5 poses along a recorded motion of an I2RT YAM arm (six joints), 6.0 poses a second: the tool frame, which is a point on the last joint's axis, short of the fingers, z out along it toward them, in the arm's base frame.
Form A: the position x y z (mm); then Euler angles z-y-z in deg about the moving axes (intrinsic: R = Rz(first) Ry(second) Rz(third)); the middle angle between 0 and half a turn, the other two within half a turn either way.
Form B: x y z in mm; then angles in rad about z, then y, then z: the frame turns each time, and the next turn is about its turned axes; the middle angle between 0 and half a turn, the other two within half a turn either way. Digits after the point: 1 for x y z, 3 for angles.
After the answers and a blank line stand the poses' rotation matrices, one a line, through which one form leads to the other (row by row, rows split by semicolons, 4 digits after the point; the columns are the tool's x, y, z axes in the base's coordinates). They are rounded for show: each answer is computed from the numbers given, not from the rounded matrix.
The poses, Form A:
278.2, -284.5, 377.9, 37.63, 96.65, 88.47
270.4, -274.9, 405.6, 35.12, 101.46, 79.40
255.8, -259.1, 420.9, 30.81, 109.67, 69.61
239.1, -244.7, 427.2, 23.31, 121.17, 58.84
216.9, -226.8, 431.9, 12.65, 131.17, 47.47
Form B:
278.2, -284.5, 377.9, 0.657, 1.687, 1.544
270.4, -274.9, 405.6, 0.613, 1.771, 1.386
255.8, -259.1, 420.9, 0.538, 1.914, 1.215
239.1, -244.7, 427.2, 0.407, 2.115, 1.027
216.9, -226.8, 431.9, 0.221, 2.289, 0.829

-0.6128 0.0754 0.7866; 0.7898 0.0918 0.6065; -0.0265 0.9929 -0.1158
-0.5954 0.0539 0.8016; 0.7830 0.2628 0.5638; -0.1803 0.9633 -0.1987
-0.5808 0.0925 0.8088; 0.7450 0.4608 0.4823; -0.3281 0.8826 -0.3366
-0.5846 0.2020 0.7858; 0.6799 0.6505 0.3386; -0.4427 0.7322 -0.5176
-0.5956 0.3253 0.7345; 0.6216 0.7658 0.1649; -0.5088 0.5547 -0.6583

